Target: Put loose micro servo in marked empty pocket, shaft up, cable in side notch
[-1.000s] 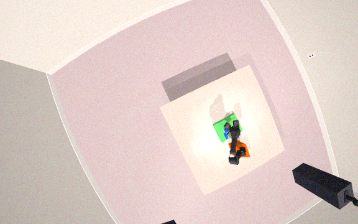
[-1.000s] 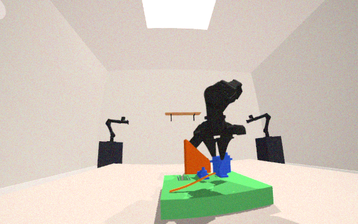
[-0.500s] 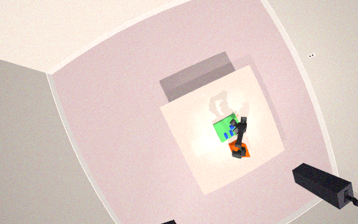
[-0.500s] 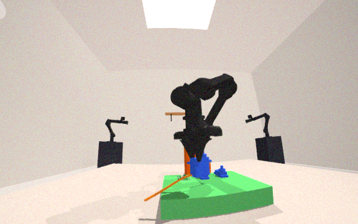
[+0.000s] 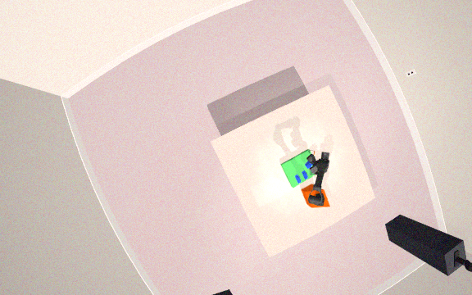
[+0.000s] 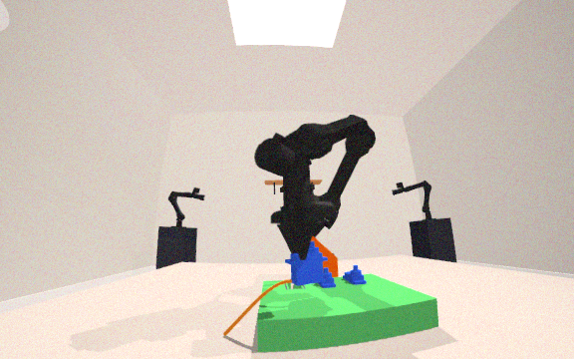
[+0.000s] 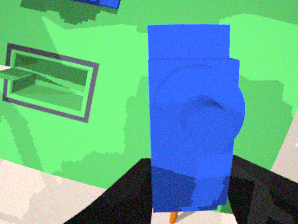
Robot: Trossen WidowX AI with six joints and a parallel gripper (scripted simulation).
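My gripper tip is 1 cm short of the green deck, 7 cm to the right of it and 10 cm above it.
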